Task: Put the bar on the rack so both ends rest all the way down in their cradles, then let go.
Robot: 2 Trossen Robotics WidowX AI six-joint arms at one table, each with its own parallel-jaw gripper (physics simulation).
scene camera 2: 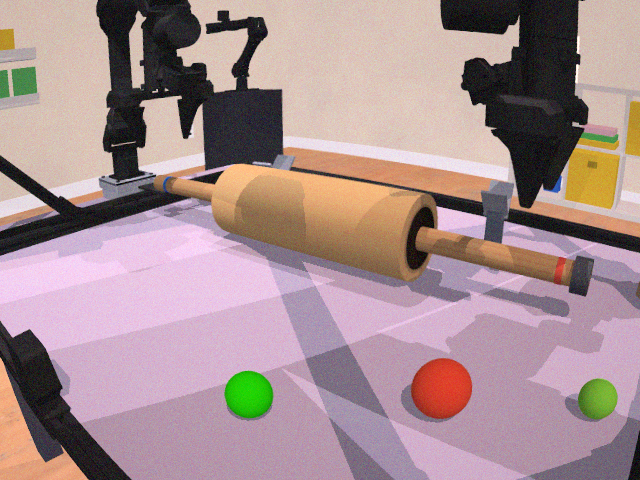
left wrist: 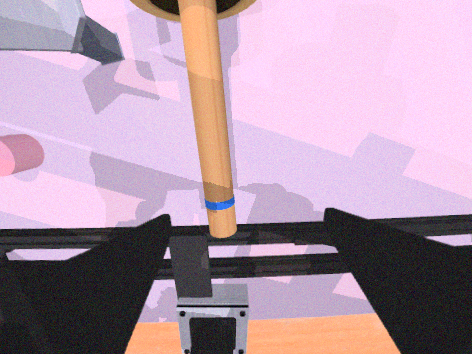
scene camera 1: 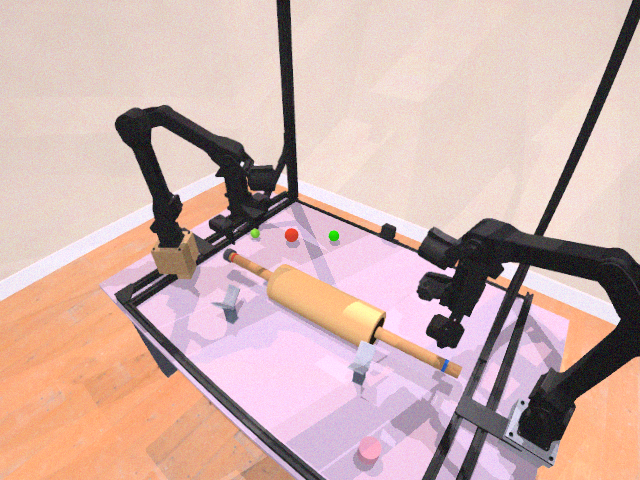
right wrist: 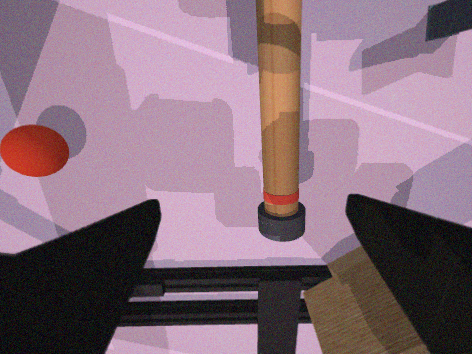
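Where they show: left gripper, fingertip midpoint: [scene camera 2: 164, 143] [left wrist: 248, 218]; right gripper, fingertip midpoint: [scene camera 2: 537, 197] [scene camera 1: 245, 236] [right wrist: 252, 205]; left arm's base, link origin: [scene camera 2: 126, 175] [left wrist: 213, 333] [scene camera 1: 536, 429]; right arm's base, link origin: [scene camera 1: 171, 240].
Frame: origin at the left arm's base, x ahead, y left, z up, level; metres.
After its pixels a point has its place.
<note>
The bar, a thick tan roller with thin wooden ends [scene camera 1: 323, 304] @(y 0.048, x 0.522, z 0.056 m) [scene camera 2: 310, 222] @(y -0.030, x 0.578, z 0.022 m) [left wrist: 207, 115] @(y -0.004, x 0.299, z 0.027 m) [right wrist: 280, 100] @(y 0.042, x 0.794, z 0.026 m), lies on the table on its thick middle, beside the rack. One end has a blue band, the other a red band and dark cap. The rack's two grey cradles stand apart: one cradle [scene camera 1: 230, 302] @(y 0.180, x 0.727, z 0.026 m) [scene camera 2: 496, 206] @(y 0.170, x 0.737, z 0.031 m) at picture left in scene camera 1, the other cradle [scene camera 1: 362, 356] @(y 0.095, x 0.372, z 0.033 m) [scene camera 2: 283, 162] @(y 0.132, x 0.362, z 0.045 m) nearer the blue-banded end. Both are empty. My left gripper [scene camera 1: 440, 308] [left wrist: 248, 218] @(y -0.034, x 0.243, z 0.094 m) is open above the blue-banded end. My right gripper [scene camera 2: 539, 197] @(y 0.021, x 0.839, z 0.093 m) [right wrist: 252, 205] @(y 0.021, x 0.839, z 0.093 m) is open above the red-banded end.
A light green ball [scene camera 1: 254, 233] @(y -0.091, x 0.949, z -0.015 m) [scene camera 2: 597, 398] @(y -0.114, x 0.958, z -0.015 m), red ball [scene camera 1: 291, 235] @(y -0.156, x 0.831, z -0.004 m) [scene camera 2: 441, 388] @(y -0.187, x 0.852, z -0.003 m) [right wrist: 35, 150] @(y -0.155, x 0.839, z 0.000 m) and green ball [scene camera 1: 333, 235] @(y -0.254, x 0.726, z -0.011 m) [scene camera 2: 248, 394] @(y -0.275, x 0.745, z -0.011 m) lie beyond the bar in scene camera 1. A pink cylinder [scene camera 1: 369, 449] @(y 0.235, x 0.254, z -0.005 m) [left wrist: 20, 154] @(y 0.209, x 0.257, z -0.013 m) stands near the front. Black rails edge the table.
</note>
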